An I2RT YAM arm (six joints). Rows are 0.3 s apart.
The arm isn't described. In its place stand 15 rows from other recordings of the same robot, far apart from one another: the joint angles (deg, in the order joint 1, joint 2, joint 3, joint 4, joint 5, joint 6), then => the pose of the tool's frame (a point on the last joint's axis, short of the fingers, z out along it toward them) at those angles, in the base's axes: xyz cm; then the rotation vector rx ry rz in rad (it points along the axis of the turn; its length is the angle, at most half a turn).
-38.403, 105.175, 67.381, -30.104, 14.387, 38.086 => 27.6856 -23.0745 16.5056 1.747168 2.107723 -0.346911
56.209, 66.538, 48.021, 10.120, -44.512, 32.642 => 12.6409 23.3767 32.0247 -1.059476 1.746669 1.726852
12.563, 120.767, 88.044, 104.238, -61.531, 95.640 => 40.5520 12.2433 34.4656 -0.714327 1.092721 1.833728
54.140, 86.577, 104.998, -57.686, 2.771, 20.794 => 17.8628 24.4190 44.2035 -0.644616 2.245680 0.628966
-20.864, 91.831, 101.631, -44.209, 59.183, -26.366 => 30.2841 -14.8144 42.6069 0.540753 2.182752 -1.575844
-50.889, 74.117, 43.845, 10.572, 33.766, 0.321 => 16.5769 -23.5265 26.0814 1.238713 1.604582 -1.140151
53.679, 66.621, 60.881, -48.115, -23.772, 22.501 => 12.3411 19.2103 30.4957 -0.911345 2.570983 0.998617
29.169, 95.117, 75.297, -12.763, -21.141, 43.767 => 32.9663 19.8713 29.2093 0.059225 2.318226 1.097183
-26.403, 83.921, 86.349, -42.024, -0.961, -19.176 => 28.5747 -14.1198 37.6490 0.135526 2.289690 -0.400376
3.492, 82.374, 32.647, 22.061, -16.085, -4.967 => 28.3824 2.7202 17.6783 -0.323782 2.018233 0.271889
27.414, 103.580, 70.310, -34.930, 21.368, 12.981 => 32.5136 15.4024 18.6394 -0.236900 2.635803 -0.292437
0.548, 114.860, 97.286, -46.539, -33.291, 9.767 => 42.7761 2.3633 24.2917 0.031180 2.632217 0.836258
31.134, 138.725, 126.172, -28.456, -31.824, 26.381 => 46.0438 30.0058 22.4567 -0.412405 2.393197 1.129774
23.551, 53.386, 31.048, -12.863, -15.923, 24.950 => 17.9809 8.9028 22.5397 -0.136304 2.263048 0.769742
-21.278, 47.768, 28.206, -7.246, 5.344, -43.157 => 17.6949 -7.2469 23.4120 -0.344351 2.103931 -0.782987
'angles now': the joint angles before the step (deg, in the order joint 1, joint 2, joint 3, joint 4, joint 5, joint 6). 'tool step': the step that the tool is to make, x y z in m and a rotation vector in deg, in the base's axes. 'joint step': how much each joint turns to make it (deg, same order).
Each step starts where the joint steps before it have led.
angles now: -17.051, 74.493, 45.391, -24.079, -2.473, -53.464
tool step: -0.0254, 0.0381, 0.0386, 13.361, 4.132, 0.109
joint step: 6.379, -7.447, 5.452, -18.955, -6.512, 11.898
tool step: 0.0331, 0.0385, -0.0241, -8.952, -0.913, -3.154
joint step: 12.111, 7.237, -1.183, 10.243, 15.582, 8.286
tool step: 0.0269, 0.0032, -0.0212, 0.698, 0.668, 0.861
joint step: 0.406, 7.760, 1.240, 5.872, -0.849, -0.002
